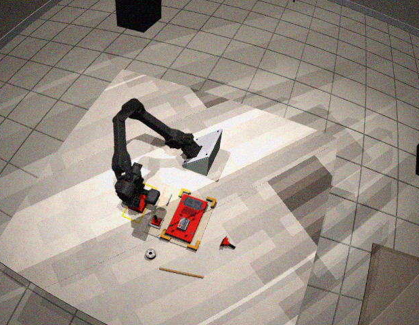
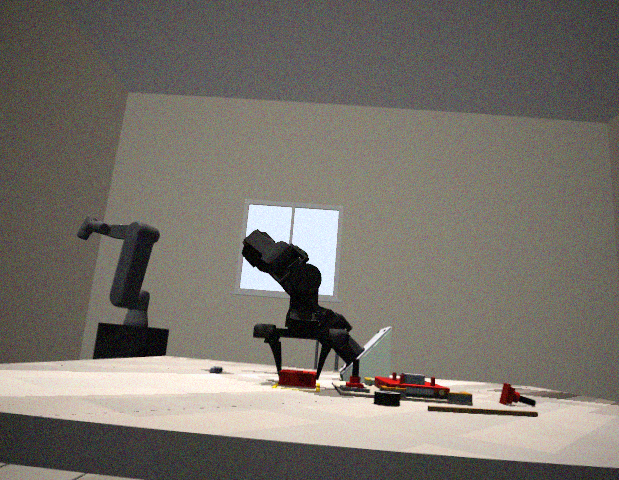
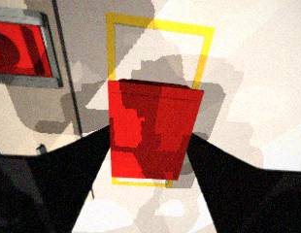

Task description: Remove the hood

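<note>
Right now my gripper tip is right at the hood. The rest, counted from my gripper tip: thin wooden stick 30 cm to the left, 20 cm ahead, 1 cm below.
</note>
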